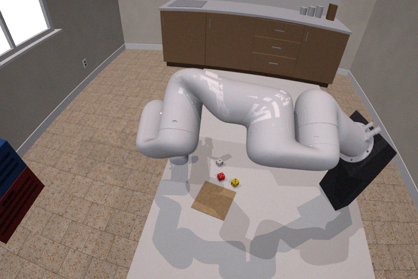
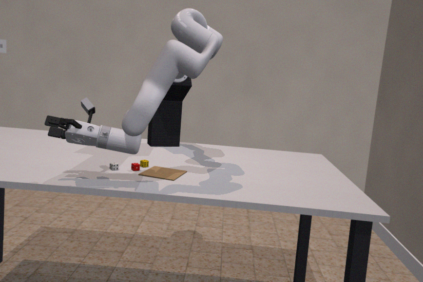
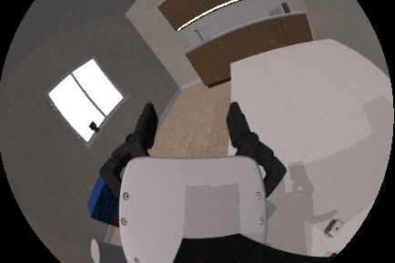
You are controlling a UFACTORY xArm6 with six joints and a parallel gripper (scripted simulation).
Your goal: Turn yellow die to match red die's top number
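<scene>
Now: the white die 21 cm behind my hand, 14 cm to the left of it and 17 cm below it. Round my hand: red die: 23 cm behind, 22 cm to the left, 17 cm below; then mat: 22 cm behind, 33 cm to the left, 18 cm below; then yellow die: 30 cm behind, 24 cm to the left, 17 cm below.
</scene>
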